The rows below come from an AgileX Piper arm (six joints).
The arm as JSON. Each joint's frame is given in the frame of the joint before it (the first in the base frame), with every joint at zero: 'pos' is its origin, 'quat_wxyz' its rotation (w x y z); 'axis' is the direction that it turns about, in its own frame. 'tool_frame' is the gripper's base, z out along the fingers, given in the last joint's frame.
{
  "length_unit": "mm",
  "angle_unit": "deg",
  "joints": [
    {
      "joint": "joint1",
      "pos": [
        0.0,
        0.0,
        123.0
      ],
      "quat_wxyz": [
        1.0,
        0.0,
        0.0,
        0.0
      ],
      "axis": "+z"
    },
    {
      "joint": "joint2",
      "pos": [
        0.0,
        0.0,
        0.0
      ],
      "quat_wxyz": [
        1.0,
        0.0,
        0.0,
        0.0
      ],
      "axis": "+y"
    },
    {
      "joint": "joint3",
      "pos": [
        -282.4,
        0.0,
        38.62
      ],
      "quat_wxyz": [
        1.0,
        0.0,
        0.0,
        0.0
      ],
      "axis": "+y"
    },
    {
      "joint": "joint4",
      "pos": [
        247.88,
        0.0,
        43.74
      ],
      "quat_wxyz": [
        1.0,
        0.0,
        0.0,
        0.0
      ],
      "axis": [
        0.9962,
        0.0,
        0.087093
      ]
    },
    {
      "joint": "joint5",
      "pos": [
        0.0,
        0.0,
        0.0
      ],
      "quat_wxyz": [
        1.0,
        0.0,
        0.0,
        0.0
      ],
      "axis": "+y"
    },
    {
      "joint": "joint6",
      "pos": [
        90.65,
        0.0,
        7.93
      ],
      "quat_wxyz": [
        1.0,
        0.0,
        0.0,
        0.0
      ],
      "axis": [
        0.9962,
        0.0,
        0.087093
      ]
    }
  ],
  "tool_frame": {
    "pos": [
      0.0,
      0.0,
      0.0
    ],
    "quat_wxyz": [
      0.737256,
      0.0,
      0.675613,
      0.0
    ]
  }
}
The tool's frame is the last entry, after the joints.
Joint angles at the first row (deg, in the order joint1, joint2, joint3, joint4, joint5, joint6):
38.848, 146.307, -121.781, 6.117, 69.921, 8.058
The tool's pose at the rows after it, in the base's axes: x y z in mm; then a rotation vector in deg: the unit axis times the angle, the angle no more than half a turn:
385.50 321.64 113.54 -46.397 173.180 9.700
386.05 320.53 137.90 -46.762 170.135 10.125
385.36 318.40 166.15 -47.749 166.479 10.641
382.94 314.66 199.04 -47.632 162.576 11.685
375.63 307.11 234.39 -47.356 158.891 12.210
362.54 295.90 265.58 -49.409 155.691 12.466
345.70 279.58 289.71 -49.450 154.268 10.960
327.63 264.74 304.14 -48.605 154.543 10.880
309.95 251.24 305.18 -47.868 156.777 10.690
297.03 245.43 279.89 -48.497 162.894 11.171
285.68 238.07 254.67 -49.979 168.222 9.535
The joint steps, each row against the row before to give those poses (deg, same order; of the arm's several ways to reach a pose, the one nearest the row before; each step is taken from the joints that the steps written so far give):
0.000, -2.221, -0.057, -0.281, -0.002, -1.076
0.000, -2.793, -0.003, -0.819, 0.070, -0.359
0.000, -3.245, 0.000, -0.827, 0.131, -0.909
-0.053, -3.853, 0.114, -0.626, 0.001, -0.426
0.000, -4.950, 1.457, -0.875, -0.002, -0.247
0.000, -5.708, 3.350, -0.358, 0.030, -1.900
0.000, -6.280, 5.280, -1.455, 0.007, -0.050
0.000, -5.560, 5.633, -0.164, -0.056, 0.658
0.000, -4.513, 6.410, 0.372, -0.059, 0.874
0.001, -1.088, 6.881, 2.392, -0.202, 0.153
-0.001, -0.464, 6.159, 0.935, -0.164, -0.382

